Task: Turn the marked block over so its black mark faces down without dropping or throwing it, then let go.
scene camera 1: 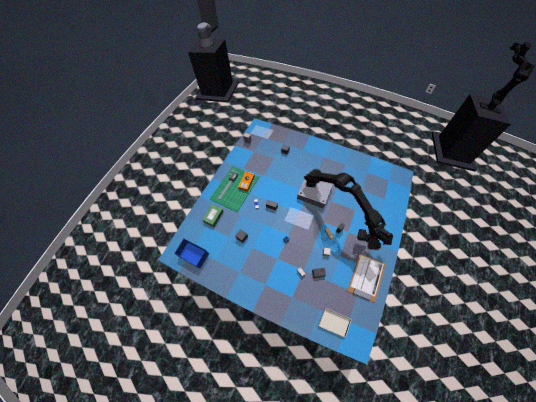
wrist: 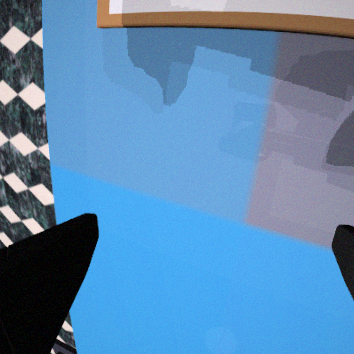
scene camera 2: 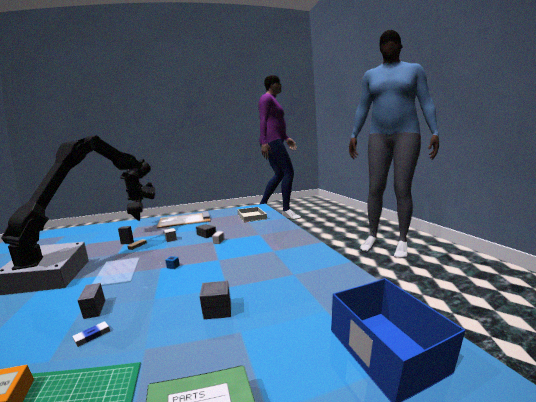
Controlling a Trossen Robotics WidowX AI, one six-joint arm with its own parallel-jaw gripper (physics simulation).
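Places are measured from the arm's base along level axes (x ahead, y left, z up), in centimetres.
Pixels of known places: gripper, between the fingertips: [wrist: 216,231] [scene camera 2: 139,214]; arm's base, origin of its link: [scene camera 1: 311,182] [scene camera 2: 28,263].
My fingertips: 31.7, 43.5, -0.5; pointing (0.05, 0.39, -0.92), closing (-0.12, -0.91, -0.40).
Observation:
For each thing: its top centre in the pictures, then the offset to it from my fingertips, as dx, dy, dz.
- white tray with the wooden rim, centre of its top: [scene camera 2: 183,216] [scene camera 1: 368,276] +19.4, -1.6, -3.9
- dark block, centre of its top: [scene camera 2: 205,226] [scene camera 1: 319,272] +22.8, -29.2, -2.4
- dark upright block, centre of its top: [scene camera 2: 124,227] [scene camera 1: 341,226] -5.8, -21.1, +0.5
- tan piece, centre of its top: [scene camera 2: 136,242] [scene camera 1: 329,233] -2.2, -27.0, -4.3
- small blue cube, centre of its top: [scene camera 2: 171,258] [scene camera 1: 286,238] +7.2, -51.4, -3.0
- blue bin, centre of its top: [scene camera 2: 392,310] [scene camera 1: 189,251] +30.0, -102.6, +1.8
- cream tray, centre of its top: [scene camera 2: 251,211] [scene camera 1: 335,322] +47.1, -16.3, -3.2
My gripper [scene camera 1: 369,241] [scene camera 2: 135,214] [wrist: 216,231] is open and empty, above the mat near its right edge, beside the white tray with the wooden rim [scene camera 1: 354,289] [wrist: 210,20]. In the wrist view no block shows between the fingers. Two small pale blocks stand on the mat: one pale block [scene camera 1: 326,252] [scene camera 2: 170,235] and another pale block [scene camera 1: 301,272] [scene camera 2: 218,237]. Both are apart from the gripper. A black mark cannot be made out on either, so I cannot tell which block is the marked one.
A dark block [scene camera 1: 318,273] [scene camera 2: 205,230], a dark upright block [scene camera 1: 340,228] [scene camera 2: 125,235], a tan piece [scene camera 1: 329,233] [scene camera 2: 137,244] and a small blue cube [scene camera 1: 286,239] [scene camera 2: 172,262] lie around. A blue bin [scene camera 1: 192,253] [scene camera 2: 370,345] and a cream tray [scene camera 1: 335,323] [scene camera 2: 252,214] stand farther off.

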